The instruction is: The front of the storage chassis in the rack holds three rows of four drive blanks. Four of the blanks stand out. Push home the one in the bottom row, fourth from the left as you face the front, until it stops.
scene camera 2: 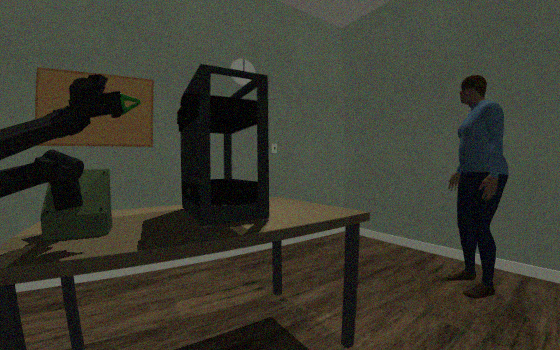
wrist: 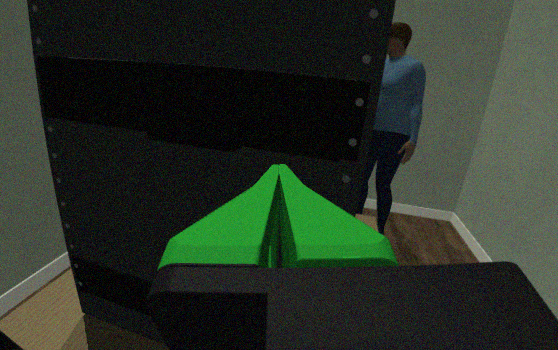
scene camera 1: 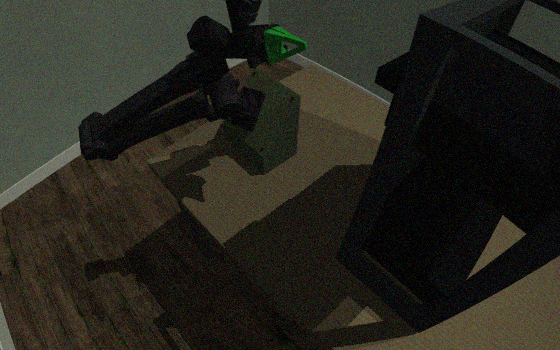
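Note:
The tall dark rack stands on the table. The storage chassis is a black band across the upper part of the rack front in the wrist view. A dark block juts from the rack front in scene camera 1. The front is too dark to tell rows or single blanks, or which stand out. My gripper has green fingers, shut with nothing between them. It is in front of the rack with a clear gap, pointing at it, its tips apart from it.
A green box stands on the table beside the arm. Another dark unit sits low in the rack. A person stands beyond the table. A cork board hangs on the wall.

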